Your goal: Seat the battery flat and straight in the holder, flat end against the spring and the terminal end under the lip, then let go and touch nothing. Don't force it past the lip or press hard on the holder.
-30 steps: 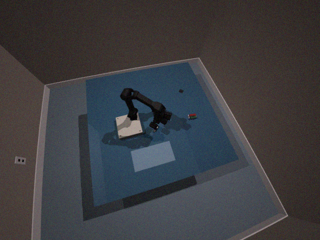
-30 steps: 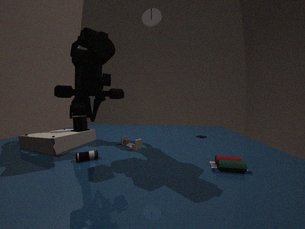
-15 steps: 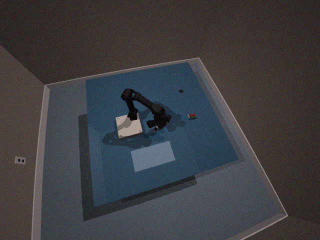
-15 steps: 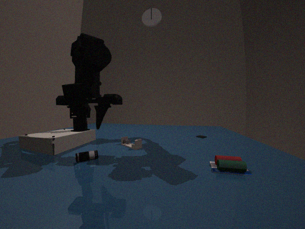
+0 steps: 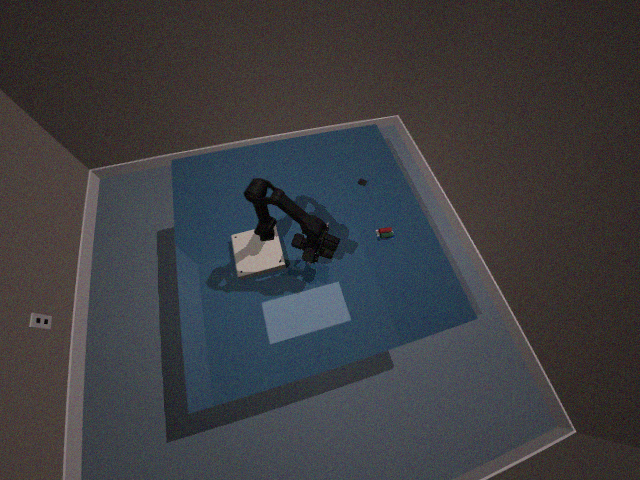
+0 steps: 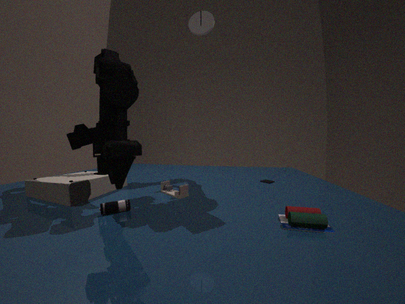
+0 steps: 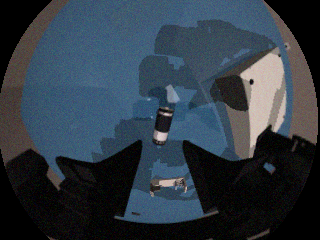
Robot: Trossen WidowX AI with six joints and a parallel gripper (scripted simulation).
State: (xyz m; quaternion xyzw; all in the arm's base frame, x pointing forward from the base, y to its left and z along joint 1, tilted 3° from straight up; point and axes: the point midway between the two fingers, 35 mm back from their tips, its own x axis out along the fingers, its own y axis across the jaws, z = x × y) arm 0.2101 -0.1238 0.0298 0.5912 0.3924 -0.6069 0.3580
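The battery is 5 cm below my gripper tip. Also, from my gripper tip: black object (34 cm ahead, 43 cm to the left, 6 cm below); card (39 cm ahead, 9 cm to the left, 5 cm below).
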